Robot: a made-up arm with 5 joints.
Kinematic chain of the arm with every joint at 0, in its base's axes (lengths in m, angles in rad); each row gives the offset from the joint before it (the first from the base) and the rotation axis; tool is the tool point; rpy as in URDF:
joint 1: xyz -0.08 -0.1 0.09 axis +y
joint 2: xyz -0.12 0 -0.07 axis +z
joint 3: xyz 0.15 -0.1 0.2 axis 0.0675 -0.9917 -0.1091
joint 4: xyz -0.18 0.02 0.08 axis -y
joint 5: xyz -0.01 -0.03 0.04 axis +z
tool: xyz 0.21 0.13 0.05 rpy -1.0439 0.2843 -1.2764
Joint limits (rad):
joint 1: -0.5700..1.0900
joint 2: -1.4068..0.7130
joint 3: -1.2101..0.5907
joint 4: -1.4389..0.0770
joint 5: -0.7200..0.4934
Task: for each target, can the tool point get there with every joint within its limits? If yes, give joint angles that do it. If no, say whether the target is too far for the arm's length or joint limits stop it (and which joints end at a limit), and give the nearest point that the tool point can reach.
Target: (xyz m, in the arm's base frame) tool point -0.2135 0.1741 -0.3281
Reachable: no: joint limits stop it (at a limit: joint 1, joint 2, joint 3, joint 4) | nearest point -0.0641 -0.0523 0.0124 | short by 0.435 m
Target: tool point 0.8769 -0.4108 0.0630
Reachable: no: too far | nearest point 0.2461 -0.2350 0.1082 | short by 0.656 m
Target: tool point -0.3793 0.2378 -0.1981
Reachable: no: joint limits stop it (at a limit: joint 1, joint 2, joint 4, joint 5) | nearest point -0.2174 0.0528 0.1003 | short by 0.387 m
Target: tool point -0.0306 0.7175 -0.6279
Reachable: no: too far | nearest point 0.1379 0.0735 0.0018 | short by 0.916 m
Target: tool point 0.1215 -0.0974 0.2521
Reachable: yes | joints 0.0927 0.2462 -0.8293 -0.1098 -0.4645
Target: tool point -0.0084 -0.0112 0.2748
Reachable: yes | joints 0.1856 0.0030 -0.4457 -0.6399 0.3658
